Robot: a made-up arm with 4 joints. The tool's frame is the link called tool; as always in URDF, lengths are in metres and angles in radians.
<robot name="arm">
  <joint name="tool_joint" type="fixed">
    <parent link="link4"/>
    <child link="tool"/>
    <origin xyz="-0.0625 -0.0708 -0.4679" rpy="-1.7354 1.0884 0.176"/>
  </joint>
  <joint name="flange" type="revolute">
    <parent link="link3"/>
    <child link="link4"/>
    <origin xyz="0.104 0.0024 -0.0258" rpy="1.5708 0 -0.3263"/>
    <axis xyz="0 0 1"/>
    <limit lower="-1.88" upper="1.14" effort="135" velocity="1.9"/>
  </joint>
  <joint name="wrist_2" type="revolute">
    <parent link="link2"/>
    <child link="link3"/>
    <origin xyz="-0.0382 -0.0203 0.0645" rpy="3.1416 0.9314 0"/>
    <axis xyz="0 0 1"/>
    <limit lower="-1.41" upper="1.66" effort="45" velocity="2.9"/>
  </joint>
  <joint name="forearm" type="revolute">
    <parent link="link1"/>
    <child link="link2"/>
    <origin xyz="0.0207 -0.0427 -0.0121" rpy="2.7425 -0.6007 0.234"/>
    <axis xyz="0 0 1"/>
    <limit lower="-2.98" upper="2.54" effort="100" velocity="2.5"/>
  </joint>
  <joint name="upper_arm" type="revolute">
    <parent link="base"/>
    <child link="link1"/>
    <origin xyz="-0.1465 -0.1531 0.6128" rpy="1.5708 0 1.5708"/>
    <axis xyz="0 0 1"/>
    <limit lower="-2.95" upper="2.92" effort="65" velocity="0.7"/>
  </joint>
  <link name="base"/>
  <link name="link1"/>
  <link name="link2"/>
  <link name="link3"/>
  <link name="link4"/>
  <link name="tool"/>
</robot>
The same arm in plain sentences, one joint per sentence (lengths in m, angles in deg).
The arm has four revolute joints in a row. What follows holds with every joint at zero, and every direction is one of the base frame's.
The first joint sits 0.1465 m along -x and 0.1531 m along -y and 0.6128 m along +z from the base frame's origin and turns about +x, from -169.02 to 167.30 deg.
The second joint sits 0.0121 m along -x and 0.0207 m along +y and 0.0427 m along -z from the first joint and turns about the direction (-0.760117, 0.596714, -0.257206), from -170.74 to 145.53 deg.
The third joint sits 0.0771 m along -x and 0.0078 m along +y and 0.0047 m along -z from the second joint and turns about -y, from -80.79 to 95.11 deg.
The fourth joint sits 0.0977 m along +x and 0.0258 m along +y and 0.0356 m along +z from the third joint and turns about -z, from -107.72 to 65.32 deg.
The tool frame, which is the frame that the pose is given for, sits 0.0625 m along -x and 0.0708 m along +y and 0.4679 m along +z from the fourth joint; its axes are the base frame's turned by roll 80.57, pitch -62.36 and yaw -10.08 deg (as in URDF: about the fixed x, then y, then z).

